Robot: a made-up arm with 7 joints. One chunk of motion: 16 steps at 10 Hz.
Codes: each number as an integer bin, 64 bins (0 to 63) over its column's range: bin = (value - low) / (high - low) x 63, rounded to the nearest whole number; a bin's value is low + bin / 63 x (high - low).
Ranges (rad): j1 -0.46..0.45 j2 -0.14..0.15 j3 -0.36..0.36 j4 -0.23..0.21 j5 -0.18..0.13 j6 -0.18..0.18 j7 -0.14..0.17
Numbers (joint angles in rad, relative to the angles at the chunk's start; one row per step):
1: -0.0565 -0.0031 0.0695 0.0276 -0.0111 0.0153 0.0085
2: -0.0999 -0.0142 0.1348 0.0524 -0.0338 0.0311 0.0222
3: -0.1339 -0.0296 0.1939 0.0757 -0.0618 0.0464 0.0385
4: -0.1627 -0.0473 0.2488 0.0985 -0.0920 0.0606 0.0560
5: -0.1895 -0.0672 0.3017 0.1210 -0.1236 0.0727 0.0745
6: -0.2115 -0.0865 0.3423 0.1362 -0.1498 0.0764 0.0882
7: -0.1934 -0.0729 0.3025 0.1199 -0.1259 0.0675 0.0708
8: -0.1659 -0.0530 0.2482 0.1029 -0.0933 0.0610 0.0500
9: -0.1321 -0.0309 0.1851 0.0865 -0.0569 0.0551 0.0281
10: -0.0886 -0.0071 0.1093 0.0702 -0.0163 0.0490 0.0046
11: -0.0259 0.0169 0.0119 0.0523 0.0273 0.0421 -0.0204
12: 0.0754 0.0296 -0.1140 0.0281 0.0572 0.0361 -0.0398
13: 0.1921 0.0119 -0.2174 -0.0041 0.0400 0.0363 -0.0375
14: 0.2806 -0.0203 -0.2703 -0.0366 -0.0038 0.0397 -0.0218
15: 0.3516 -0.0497 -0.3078 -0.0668 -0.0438 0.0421 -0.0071
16: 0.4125 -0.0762 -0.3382 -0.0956 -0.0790 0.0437 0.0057
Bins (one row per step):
1: 28 30 38 37 34 34 30
2: 25 27 43 40 30 37 33
3: 23 24 48 44 24 40 36
4: 21 20 53 47 18 42 40
5: 19 16 58 50 11 44 44
6: 17 12 61 52 6 45 46
7: 18 15 58 50 11 43 43
8: 20 19 53 48 18 42 39
9: 23 24 48 45 25 41 34
10: 26 29 41 43 33 40 29
11: 30 34 33 40 42 39 24
12: 37 37 22 37 48 38 20
13: 45 33 12 32 45 38 21
14: 51 26 8 28 36 38 24
15: 56 20 5 23 28 39 27
16: 60 14 2 19 21 39 30

